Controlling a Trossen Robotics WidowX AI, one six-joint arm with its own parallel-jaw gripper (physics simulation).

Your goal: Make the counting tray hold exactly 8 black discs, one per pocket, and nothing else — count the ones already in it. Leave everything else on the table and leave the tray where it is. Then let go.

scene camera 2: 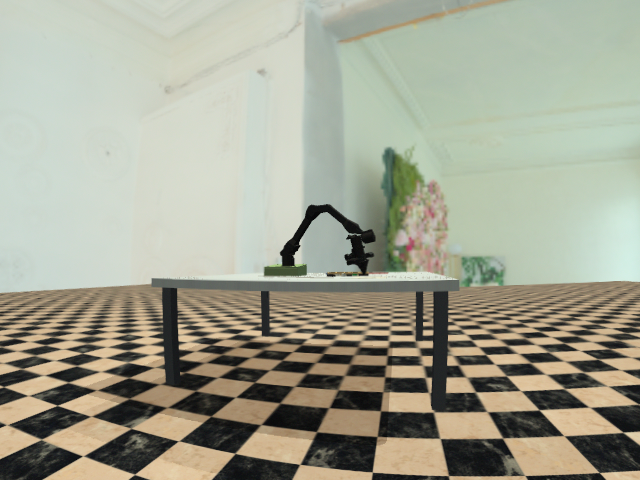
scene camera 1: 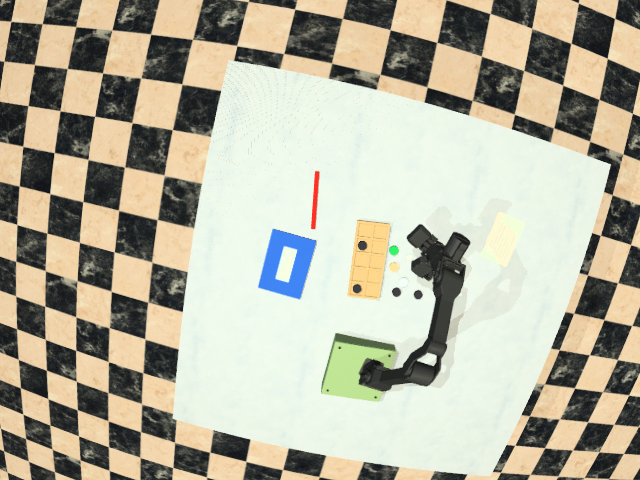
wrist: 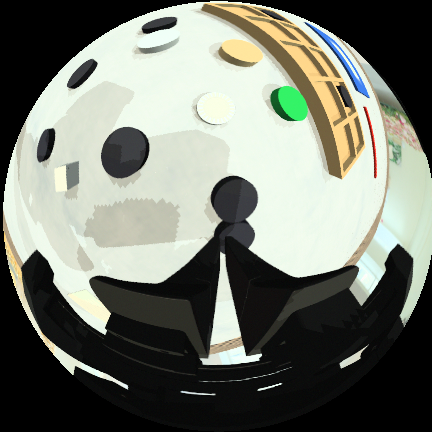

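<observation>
The tan counting tray [scene camera 1: 377,286] [wrist: 306,76] holds two black discs [scene camera 1: 362,246] [scene camera 1: 356,289], one of them seen in the wrist view [wrist: 345,95]. Loose black discs [scene camera 1: 396,291] [scene camera 1: 418,294] lie to its right. In the wrist view more black discs [wrist: 125,151] [wrist: 234,199] [wrist: 238,233] lie on the table. My gripper [wrist: 221,241] [scene camera 1: 420,269] [scene camera 2: 364,271] is low over the table right of the tray. Its fingers are shut, with nothing between them. The nearest black disc lies flat just beyond the fingertips, touching the second one.
A green disc [scene camera 1: 393,250] [wrist: 289,103], a tan disc [scene camera 1: 393,267] [wrist: 240,52], a white disc [scene camera 1: 404,282] [wrist: 158,40] and a cream disc [wrist: 215,108] lie beside the tray. A small cube [wrist: 66,176], a blue rectangle [scene camera 1: 270,281], a red strip [scene camera 1: 314,200] and a pale pad [scene camera 1: 502,238] also lie on the table.
</observation>
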